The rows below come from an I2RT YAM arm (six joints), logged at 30 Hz.
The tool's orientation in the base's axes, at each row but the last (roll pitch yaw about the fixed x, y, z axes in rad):
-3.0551, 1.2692, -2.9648
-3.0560, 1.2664, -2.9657
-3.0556, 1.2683, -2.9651
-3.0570, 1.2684, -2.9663
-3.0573, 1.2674, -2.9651
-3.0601, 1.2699, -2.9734
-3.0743, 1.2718, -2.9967
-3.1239, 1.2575, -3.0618
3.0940, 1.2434, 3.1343
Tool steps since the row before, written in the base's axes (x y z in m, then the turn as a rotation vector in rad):
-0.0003, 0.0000, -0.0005, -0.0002, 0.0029, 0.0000
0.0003, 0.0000, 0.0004, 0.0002, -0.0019, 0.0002
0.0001, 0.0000, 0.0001, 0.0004, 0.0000, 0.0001
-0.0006, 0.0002, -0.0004, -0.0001, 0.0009, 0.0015
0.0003, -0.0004, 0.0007, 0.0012, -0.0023, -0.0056
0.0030, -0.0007, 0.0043, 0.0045, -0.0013, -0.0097
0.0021, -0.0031, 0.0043, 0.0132, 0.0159, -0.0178
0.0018, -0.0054, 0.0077, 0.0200, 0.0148, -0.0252
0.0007, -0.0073, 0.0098, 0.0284, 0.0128, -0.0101
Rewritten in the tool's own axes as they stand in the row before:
0.0006, 0.0000, -0.0001, -0.0001, 0.0029, 0.0000
-0.0005, 0.0000, 0.0002, -0.0002, -0.0019, 0.0000
-0.0001, 0.0000, 0.0001, -0.0002, 0.0000, 0.0004
0.0005, 0.0003, -0.0004, -0.0014, 0.0009, -0.0005
-0.0007, -0.0004, 0.0000, 0.0051, -0.0023, 0.0026
-0.0049, -0.0011, 0.0015, 0.0080, -0.0015, 0.0070
-0.0046, -0.0033, 0.0005, 0.0125, 0.0151, 0.0189
-0.0077, -0.0055, -0.0010, 0.0175, 0.0136, 0.0276
-0.0095, -0.0072, -0.0028, 0.0005, 0.0116, 0.0306

